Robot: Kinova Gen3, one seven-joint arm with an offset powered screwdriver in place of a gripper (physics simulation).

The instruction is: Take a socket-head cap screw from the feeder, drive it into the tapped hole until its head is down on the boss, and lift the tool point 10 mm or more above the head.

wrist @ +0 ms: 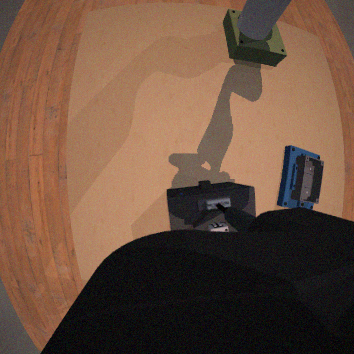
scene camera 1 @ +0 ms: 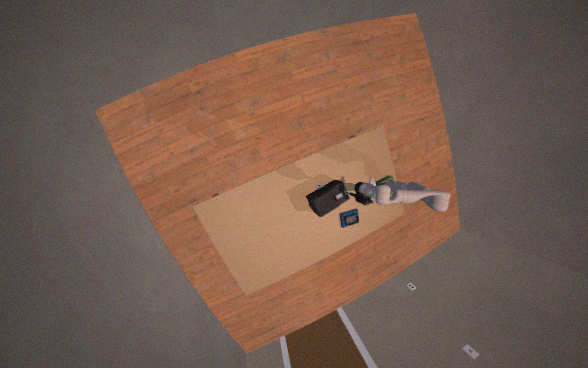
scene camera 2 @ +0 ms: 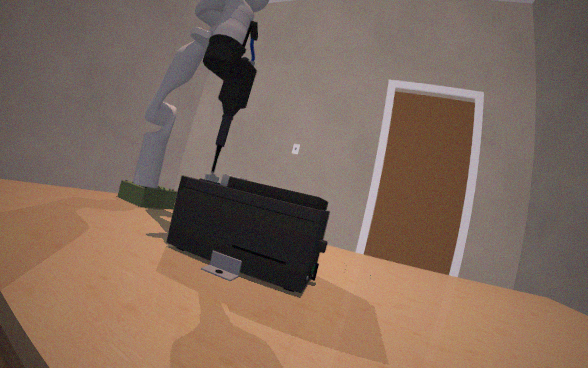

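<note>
The black screw feeder (scene camera 1: 325, 202) (scene camera 2: 245, 225) (wrist: 181, 206) stands on the table. My gripper, a black powered screwdriver (scene camera 2: 213, 172) (wrist: 218, 205), points down with its thin bit at the small light metal pick-up block (scene camera 2: 211, 178) (wrist: 210, 202) on top of the feeder. The bit end is at or just over this block; contact cannot be made out. No screw can be told at the bit end. A blue fixture (scene camera 1: 343, 220) (wrist: 289, 175) beside the feeder carries a dark grey part (scene camera 1: 351, 219) (wrist: 312, 177). Its tapped hole and boss are too small to tell.
A green base block (scene camera 1: 385, 179) (scene camera 2: 145, 197) (wrist: 254, 54) carries the arm. A small grey bracket (scene camera 2: 226, 264) stands at the feeder's side. The black tool body (wrist: 200, 295) covers the lower part of the wrist view. Arm shadows fall on the table.
</note>
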